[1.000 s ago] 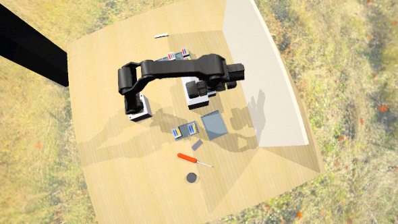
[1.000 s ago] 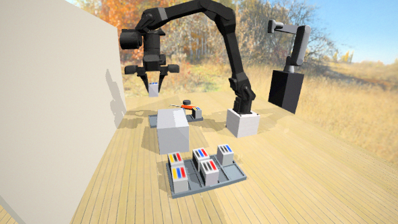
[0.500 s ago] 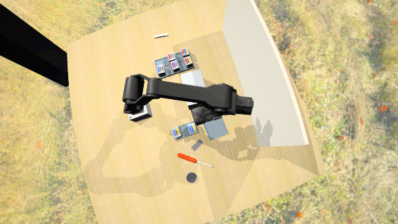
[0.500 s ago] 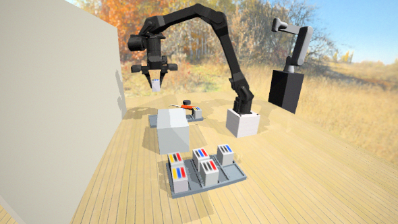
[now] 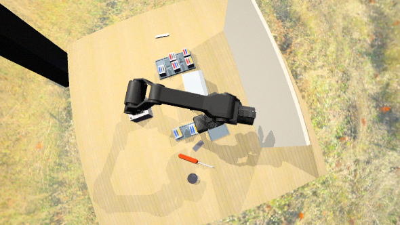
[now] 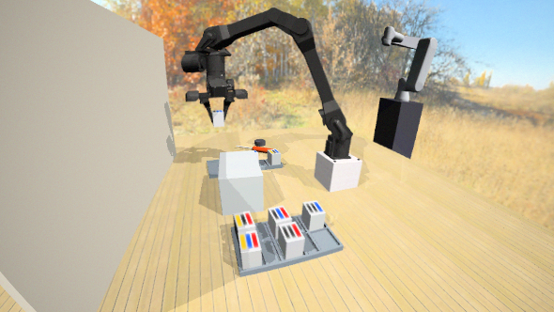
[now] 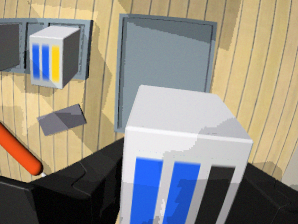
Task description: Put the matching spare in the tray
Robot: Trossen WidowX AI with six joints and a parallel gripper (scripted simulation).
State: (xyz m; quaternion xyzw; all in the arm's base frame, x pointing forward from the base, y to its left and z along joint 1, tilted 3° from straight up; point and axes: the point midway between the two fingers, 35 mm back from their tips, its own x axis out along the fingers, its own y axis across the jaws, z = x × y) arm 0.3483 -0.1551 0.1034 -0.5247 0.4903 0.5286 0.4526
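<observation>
Now: the grey-blue tray 160 mm below my gripper tip. Round my gripper tip: curved beige panel: 200 mm ahead, 180 mm to the left, 60 mm above; then white spare: 20 mm above; then pale grey box: 190 mm to the left, 110 mm below, 50 mm behind.
</observation>
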